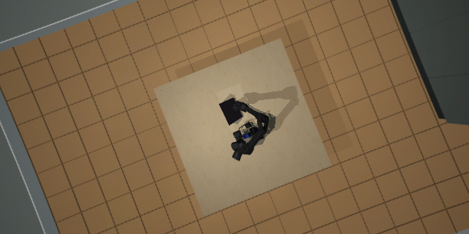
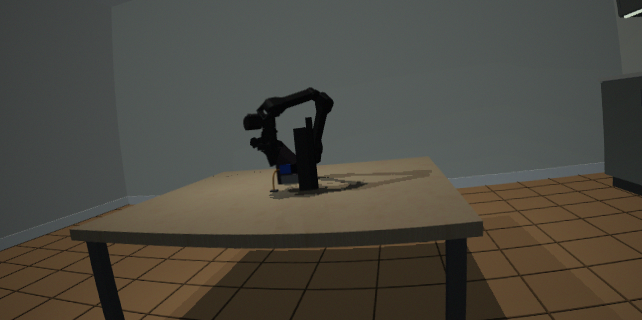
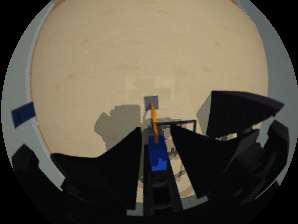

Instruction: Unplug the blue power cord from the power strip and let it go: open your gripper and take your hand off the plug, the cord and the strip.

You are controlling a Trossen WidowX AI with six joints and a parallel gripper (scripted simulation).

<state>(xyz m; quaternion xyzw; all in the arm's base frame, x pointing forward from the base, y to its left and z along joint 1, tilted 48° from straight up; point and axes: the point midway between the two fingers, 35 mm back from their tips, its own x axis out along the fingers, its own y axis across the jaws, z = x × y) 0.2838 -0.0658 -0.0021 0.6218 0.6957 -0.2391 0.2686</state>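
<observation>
The blue plug is 1 cm behind my gripper tip, 7 cm to the left of it and 1 cm below it.
</observation>
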